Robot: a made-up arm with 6 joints. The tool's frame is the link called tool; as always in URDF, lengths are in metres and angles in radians.
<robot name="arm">
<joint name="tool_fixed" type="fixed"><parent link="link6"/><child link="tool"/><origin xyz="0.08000 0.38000 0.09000"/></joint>
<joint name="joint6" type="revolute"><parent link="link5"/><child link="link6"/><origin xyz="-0.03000 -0.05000 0.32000"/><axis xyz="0 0 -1"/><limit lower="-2.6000" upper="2.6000"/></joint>
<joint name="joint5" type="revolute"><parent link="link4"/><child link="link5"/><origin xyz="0.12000 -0.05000 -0.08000"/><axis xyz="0 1 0"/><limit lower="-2.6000" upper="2.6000"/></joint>
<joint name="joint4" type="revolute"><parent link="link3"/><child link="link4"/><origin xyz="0.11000 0.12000 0.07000"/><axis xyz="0 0 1"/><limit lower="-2.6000" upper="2.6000"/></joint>
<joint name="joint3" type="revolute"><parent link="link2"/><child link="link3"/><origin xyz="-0.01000 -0.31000 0.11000"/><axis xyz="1 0 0"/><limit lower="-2.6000" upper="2.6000"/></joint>
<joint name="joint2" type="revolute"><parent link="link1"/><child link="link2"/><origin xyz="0.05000 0.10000 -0.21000"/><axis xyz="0 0 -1"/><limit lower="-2.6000" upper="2.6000"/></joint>
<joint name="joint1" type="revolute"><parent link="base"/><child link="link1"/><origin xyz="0.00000 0.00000 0.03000"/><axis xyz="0 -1 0"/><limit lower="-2.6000" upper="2.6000"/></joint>
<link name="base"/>
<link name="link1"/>
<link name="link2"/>
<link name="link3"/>
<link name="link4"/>
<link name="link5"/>
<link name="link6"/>
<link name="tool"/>
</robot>
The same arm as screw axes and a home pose.
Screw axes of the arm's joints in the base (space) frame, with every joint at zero. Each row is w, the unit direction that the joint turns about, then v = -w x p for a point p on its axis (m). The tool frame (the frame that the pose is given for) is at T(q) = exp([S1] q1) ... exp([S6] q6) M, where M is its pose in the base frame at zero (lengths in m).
S1 = (0, -1, 0, 0.0300, 0.0000, 0.0000)
S2 = (0, 0, -1, -0.1000, 0.0500, 0.0000)
S3 = (1, 0, 0, 0.0000, -0.0700, 0.2100)
S4 = (0, 0, 1, -0.0900, -0.1500, 0.0000)
S5 = (0, 1, 0, 0.0800, 0.0000, 0.2700)
S6 = (0, 0, -1, 0.1900, 0.2400, 0.0000)
M: xyz 0.3200 0.1900 0.3300 (m) quaternion w x y z 1 0 0 0
Joint limits (rad, base to tool): -2.6000..2.6000 -2.6000..2.6000 -2.6000..2.6000 -2.6000..2.6000 -2.6000..2.6000 -2.6000..2.6000

